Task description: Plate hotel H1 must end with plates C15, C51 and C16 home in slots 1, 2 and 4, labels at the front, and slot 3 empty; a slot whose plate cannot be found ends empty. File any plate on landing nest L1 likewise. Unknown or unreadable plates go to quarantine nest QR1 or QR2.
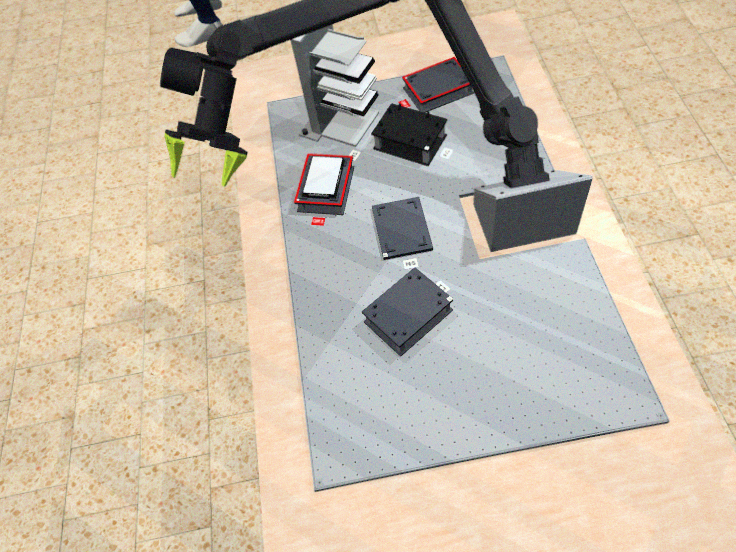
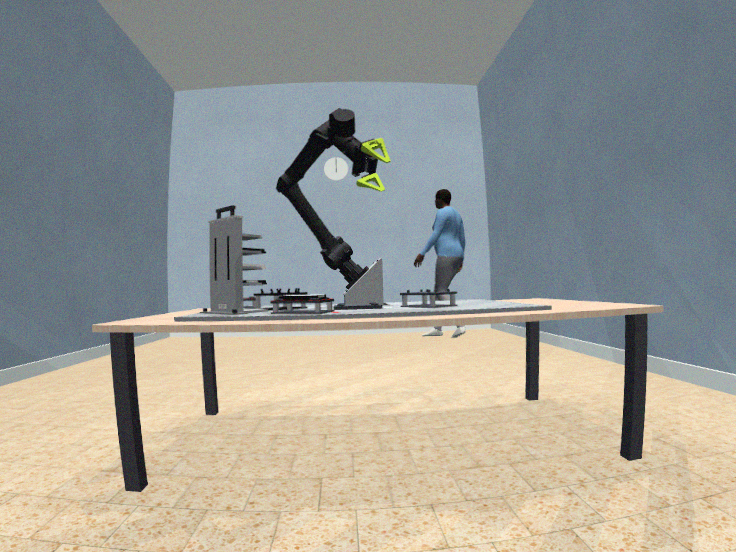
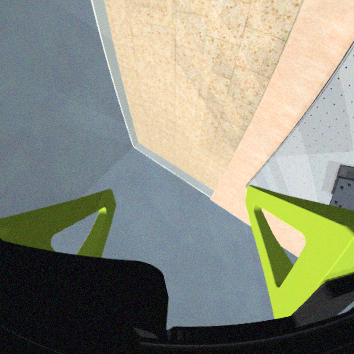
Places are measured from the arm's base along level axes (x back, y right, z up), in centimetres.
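Where they show: gripper, fingertip midpoint: (image 1: 198,181) (image 2: 385,176) (image 3: 178,195); arm's base at its link origin: (image 1: 525,181) (image 2: 358,278).
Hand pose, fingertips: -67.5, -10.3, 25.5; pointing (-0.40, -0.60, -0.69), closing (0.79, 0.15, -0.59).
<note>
Each offset is from my fingertips to the centre of the thing, as dx, dy, dz.
Plate hotel H1 @[+26.1, +49.8, -18.9] (image 1: 310,95) (image 2: 225,261) stands at the board's far left. Several pale layers, some with dark edges, are stacked in it; which are plates or bare shelves is hard to tell, and no plate label is readable. A white-topped plate @[+20.5, +26.0, -31.5] (image 1: 322,176) (image 2: 302,296) lies on the near red-rimmed quarantine nest (image 1: 321,208) (image 2: 303,308). The far red-rimmed quarantine nest @[+54.3, +56.5, -33.9] (image 1: 433,81) shows no plate; the arm partly covers it. My gripper (image 1: 199,180) (image 2: 386,175) (image 3: 178,195) is open and empty, high above and beyond the table's left edge. I cannot tell which nest is L1.
A black raised stand (image 1: 410,127) is right of the hotel. A low dark nest @[+38.3, +9.9, -35.3] (image 1: 402,227) and a raised dark stand (image 1: 407,310) are nearer. The arm's wedge base (image 1: 532,213) (image 2: 368,288) stands at the right. A person (image 2: 447,237) is behind the table.
</note>
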